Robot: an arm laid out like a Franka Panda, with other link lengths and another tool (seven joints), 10 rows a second.
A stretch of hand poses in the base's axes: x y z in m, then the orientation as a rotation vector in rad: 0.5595, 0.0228, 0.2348, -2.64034, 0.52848, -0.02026; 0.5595, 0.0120, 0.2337, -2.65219, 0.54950, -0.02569; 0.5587, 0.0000, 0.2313, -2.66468, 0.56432, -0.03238; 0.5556, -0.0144, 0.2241, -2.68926, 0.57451, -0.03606; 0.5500, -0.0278, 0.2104, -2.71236, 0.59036, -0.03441; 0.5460, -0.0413, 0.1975, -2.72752, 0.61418, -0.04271; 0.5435, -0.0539, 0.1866, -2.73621, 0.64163, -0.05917; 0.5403, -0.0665, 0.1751, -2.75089, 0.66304, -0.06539; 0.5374, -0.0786, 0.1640, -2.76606, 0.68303, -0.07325; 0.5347, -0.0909, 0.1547, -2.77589, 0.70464, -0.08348
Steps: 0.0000, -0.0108, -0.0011, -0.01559, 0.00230, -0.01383; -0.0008, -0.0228, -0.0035, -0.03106, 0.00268, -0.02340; -0.0039, -0.0372, -0.0107, -0.05702, 0.00626, -0.02759; -0.0095, -0.0506, -0.0244, -0.08175, 0.01432, -0.03491; -0.0135, -0.0641, -0.0373, -0.10172, 0.01587, -0.05018; -0.0160, -0.0767, -0.0482, -0.11749, 0.01164, -0.06992; -0.0192, -0.0893, -0.0597, -0.13654, 0.01416, -0.08300; -0.0221, -0.1014, -0.0708, -0.15614, 0.01544, -0.09519; -0.0248, -0.1137, -0.0801, -0.17141, 0.01461, -0.10951
